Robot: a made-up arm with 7 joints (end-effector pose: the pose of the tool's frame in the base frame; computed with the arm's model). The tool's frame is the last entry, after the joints. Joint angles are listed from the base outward.
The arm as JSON. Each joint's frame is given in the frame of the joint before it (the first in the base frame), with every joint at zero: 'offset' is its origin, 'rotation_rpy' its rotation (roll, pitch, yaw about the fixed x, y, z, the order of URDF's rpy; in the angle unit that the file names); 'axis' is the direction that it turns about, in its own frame. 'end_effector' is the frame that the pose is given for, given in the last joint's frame.
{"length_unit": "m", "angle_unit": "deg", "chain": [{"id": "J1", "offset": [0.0, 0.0, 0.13], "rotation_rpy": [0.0, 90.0, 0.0], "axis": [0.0, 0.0, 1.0]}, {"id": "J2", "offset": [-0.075, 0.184, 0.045], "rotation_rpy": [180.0, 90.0, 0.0], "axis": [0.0, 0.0, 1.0]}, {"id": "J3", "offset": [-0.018, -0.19, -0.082], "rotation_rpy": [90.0, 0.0, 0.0], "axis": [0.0, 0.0, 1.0]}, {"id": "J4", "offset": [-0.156, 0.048, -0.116], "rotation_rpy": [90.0, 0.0, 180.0], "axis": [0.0, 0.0, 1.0]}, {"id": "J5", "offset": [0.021, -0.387, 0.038], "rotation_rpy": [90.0, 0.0, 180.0], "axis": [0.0, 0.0, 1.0]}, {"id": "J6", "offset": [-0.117, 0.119, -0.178], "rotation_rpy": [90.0, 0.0, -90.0], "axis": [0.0, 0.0, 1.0]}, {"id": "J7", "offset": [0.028, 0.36, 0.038], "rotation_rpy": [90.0, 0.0, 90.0], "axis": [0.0, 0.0, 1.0]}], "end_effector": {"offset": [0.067, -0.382, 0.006], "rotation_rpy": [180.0, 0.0, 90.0]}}
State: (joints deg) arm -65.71 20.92 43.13 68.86 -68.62 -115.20 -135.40
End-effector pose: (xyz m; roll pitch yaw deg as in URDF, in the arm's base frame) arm 0.9079 0.0143 -0.3332 105.65 26.63 -114.57
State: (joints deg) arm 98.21 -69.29 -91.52 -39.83 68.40 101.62 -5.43
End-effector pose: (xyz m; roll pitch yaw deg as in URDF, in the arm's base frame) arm -0.7360 -0.1144 0.5114 152.86 77.07 -83.04
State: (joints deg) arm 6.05 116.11 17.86 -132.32 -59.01 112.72 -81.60
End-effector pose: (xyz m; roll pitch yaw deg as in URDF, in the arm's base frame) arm -0.3404 -0.1478 0.3366 -91.13 -30.18 -175.53
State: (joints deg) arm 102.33 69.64 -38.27 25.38 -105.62 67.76 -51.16
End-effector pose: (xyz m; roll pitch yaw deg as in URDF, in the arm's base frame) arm 0.5437 -0.1251 0.3978 116.70 60.25 118.76
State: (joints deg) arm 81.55 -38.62 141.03 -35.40 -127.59 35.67 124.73
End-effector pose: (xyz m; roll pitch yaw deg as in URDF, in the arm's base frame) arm 0.5955 -0.0657 0.4010 -101.71 35.90 -174.25
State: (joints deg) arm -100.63 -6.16 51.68 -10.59 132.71 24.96 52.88
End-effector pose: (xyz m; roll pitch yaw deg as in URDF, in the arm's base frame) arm 0.2493 -0.5278 -0.0404 -42.82 -24.82 141.56
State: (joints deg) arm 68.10 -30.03 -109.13 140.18 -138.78 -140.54 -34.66
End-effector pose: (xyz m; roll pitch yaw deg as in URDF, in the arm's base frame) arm 0.3355 -0.1320 1.1243 116.48 -38.47 -176.60
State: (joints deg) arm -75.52 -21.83 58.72 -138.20 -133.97 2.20 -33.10
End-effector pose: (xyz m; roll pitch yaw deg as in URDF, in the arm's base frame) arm -0.0065 0.1823 -0.3424 142.93 -14.12 -28.40
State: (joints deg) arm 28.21 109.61 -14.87 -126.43 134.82 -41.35 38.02
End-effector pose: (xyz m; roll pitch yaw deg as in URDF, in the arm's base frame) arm -0.2129 -0.0500 0.5762 102.68 57.30 149.24
